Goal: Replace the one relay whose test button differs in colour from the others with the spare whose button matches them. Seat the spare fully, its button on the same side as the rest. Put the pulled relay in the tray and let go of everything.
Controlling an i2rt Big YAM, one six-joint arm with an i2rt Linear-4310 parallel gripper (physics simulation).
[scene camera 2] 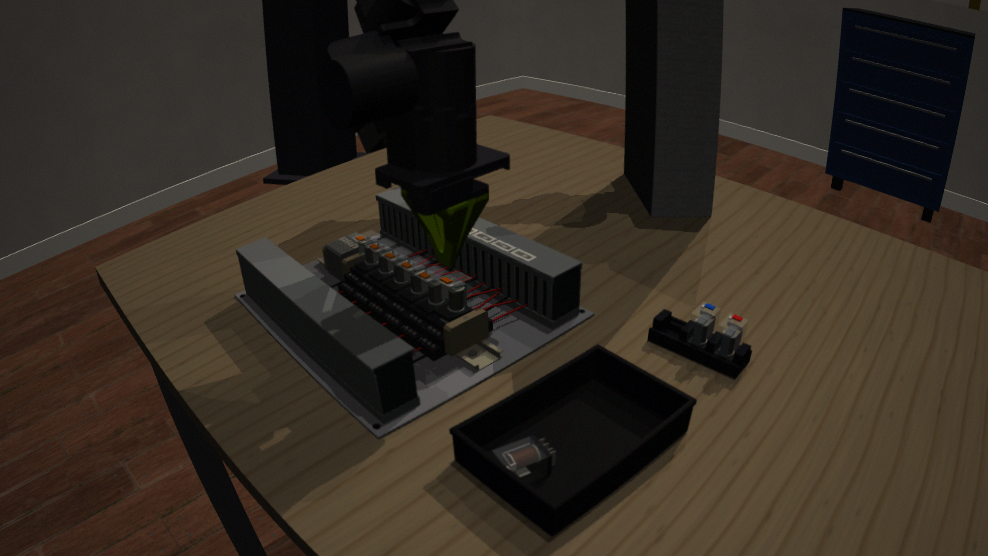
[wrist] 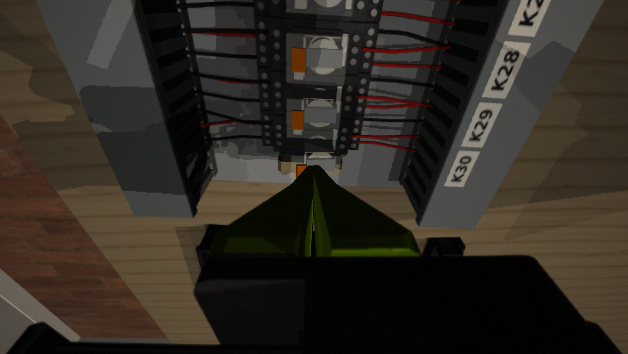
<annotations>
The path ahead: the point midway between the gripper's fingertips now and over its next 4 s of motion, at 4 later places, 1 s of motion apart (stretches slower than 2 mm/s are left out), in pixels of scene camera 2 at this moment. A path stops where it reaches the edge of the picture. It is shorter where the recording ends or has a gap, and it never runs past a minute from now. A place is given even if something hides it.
My gripper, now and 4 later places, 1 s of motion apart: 446, 264; 449, 277; 448, 270; 476, 280; 444, 273
</annotations>
